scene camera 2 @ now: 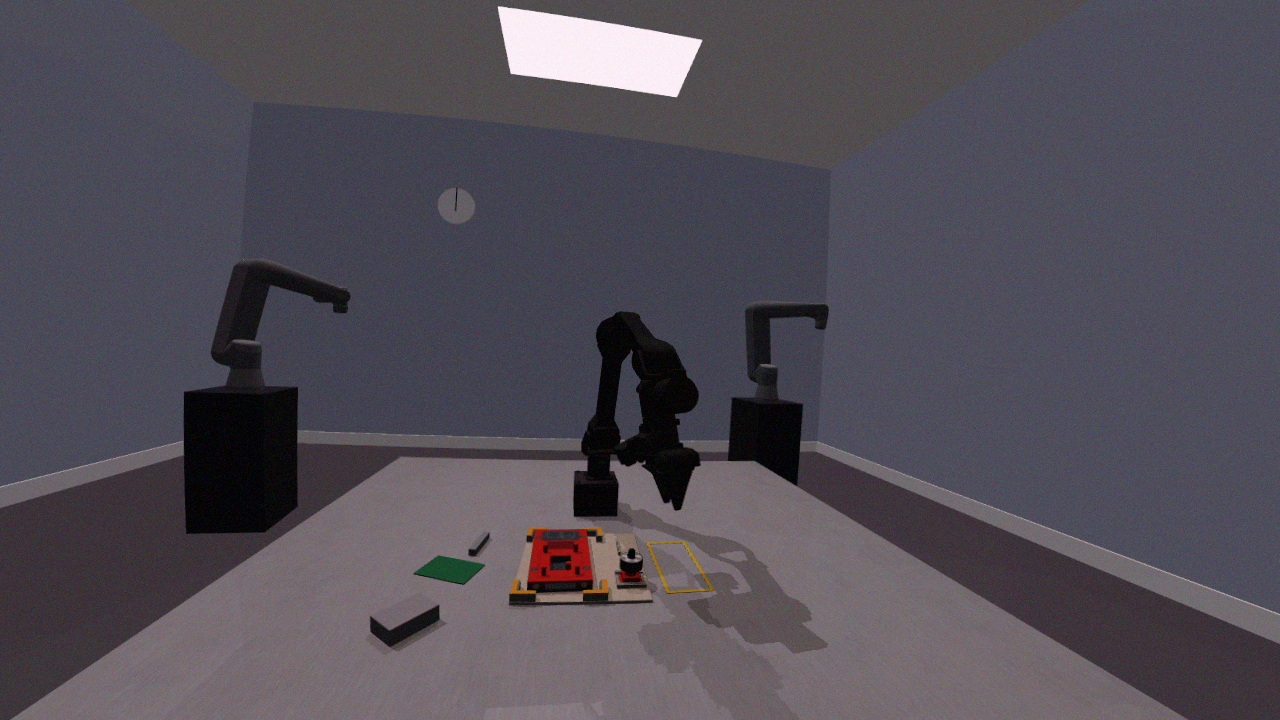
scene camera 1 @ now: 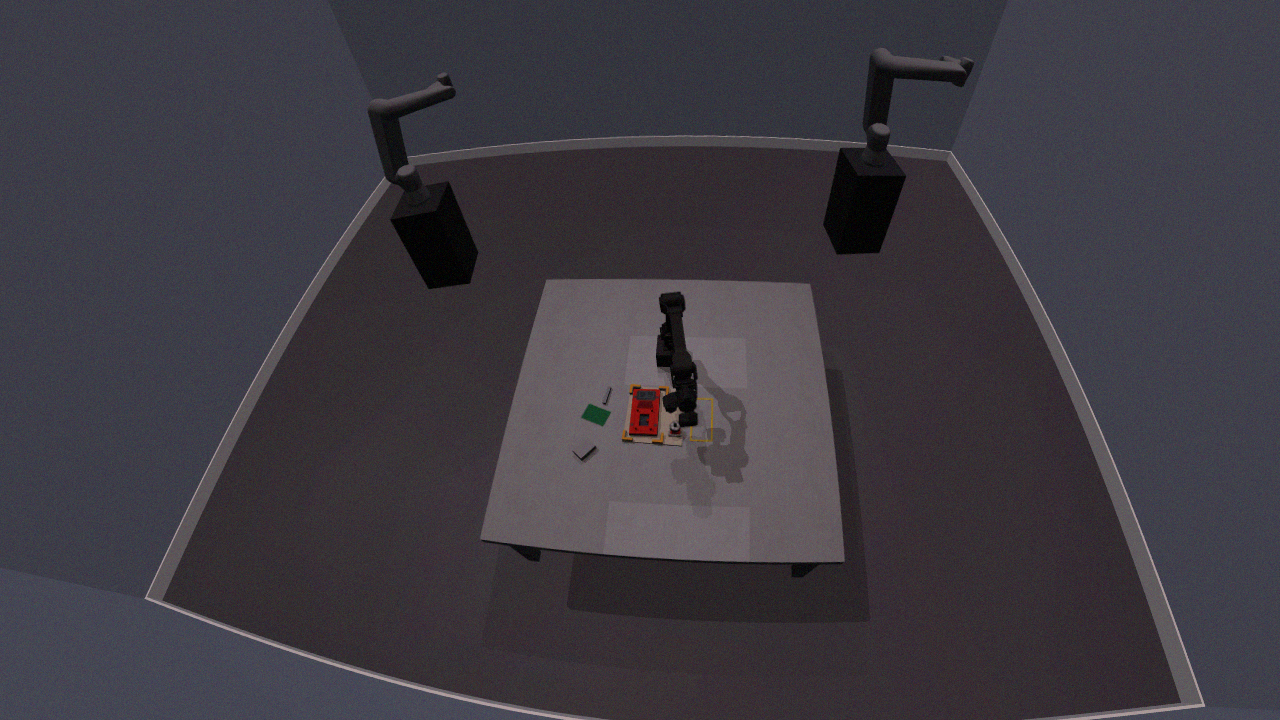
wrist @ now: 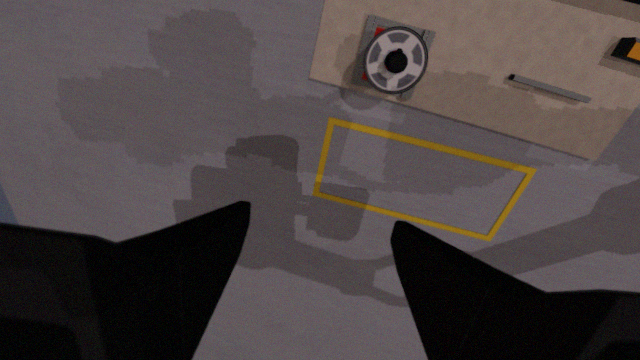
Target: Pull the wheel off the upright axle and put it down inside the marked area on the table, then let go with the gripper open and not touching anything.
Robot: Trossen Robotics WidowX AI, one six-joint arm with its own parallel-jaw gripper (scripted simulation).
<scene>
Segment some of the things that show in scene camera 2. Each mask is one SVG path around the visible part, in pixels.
The gripper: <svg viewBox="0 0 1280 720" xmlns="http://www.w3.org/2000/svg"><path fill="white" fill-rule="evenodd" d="M642 418L643 424L639 426L639 434L617 445L613 450L620 463L626 466L631 466L636 461L642 463L645 460L646 464L642 464L642 466L652 473L664 503L672 500L674 509L678 511L681 509L693 470L701 465L700 455L695 449L684 448L683 443L679 443L677 425L680 425L680 420L676 419L675 414Z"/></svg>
A green plate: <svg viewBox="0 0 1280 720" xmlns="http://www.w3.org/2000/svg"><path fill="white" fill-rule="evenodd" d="M413 574L464 585L486 565L468 560L436 556Z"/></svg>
A grey block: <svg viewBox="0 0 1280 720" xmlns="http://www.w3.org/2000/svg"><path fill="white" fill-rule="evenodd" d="M439 604L419 592L391 607L370 616L370 632L387 646L392 647L421 629L425 629L427 626L439 621Z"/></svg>
</scene>
